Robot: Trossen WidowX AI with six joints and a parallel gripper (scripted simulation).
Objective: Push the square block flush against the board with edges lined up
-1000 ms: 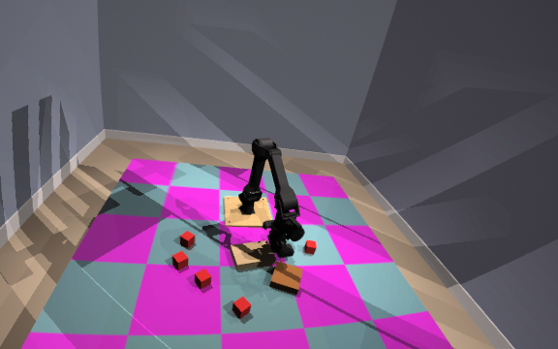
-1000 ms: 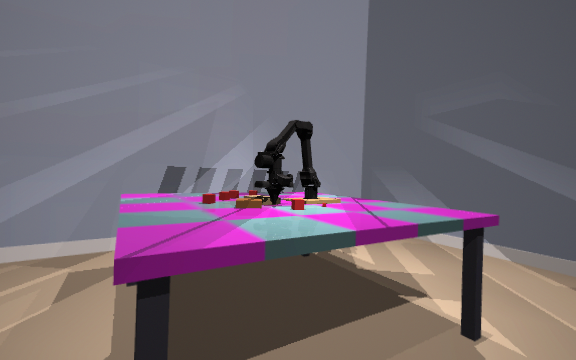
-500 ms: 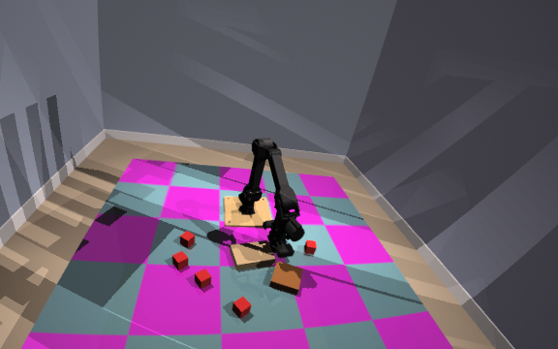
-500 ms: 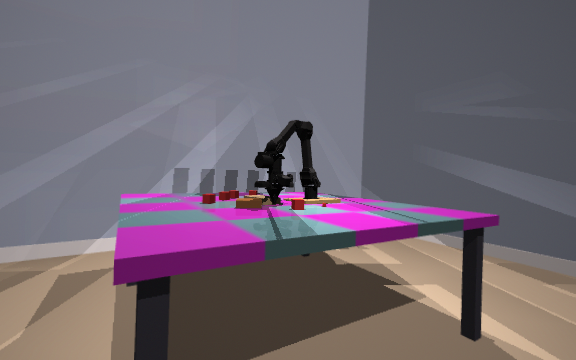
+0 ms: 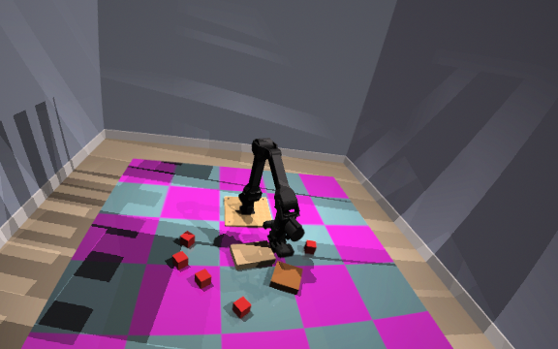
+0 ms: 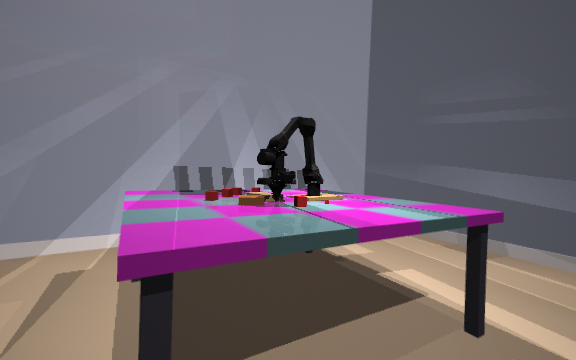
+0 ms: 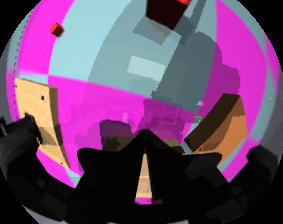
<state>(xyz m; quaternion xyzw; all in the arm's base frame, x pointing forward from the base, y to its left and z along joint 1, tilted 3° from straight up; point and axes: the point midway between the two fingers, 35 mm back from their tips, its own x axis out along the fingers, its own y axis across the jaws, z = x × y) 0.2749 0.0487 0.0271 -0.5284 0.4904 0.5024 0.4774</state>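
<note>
Right now my gripper tip is 90 mm to the left of the tan board, 10 mm below it and 10 mm short of it. Round my gripper tip: square block 130 mm ahead, 10 mm to the left, 10 mm above.
</note>
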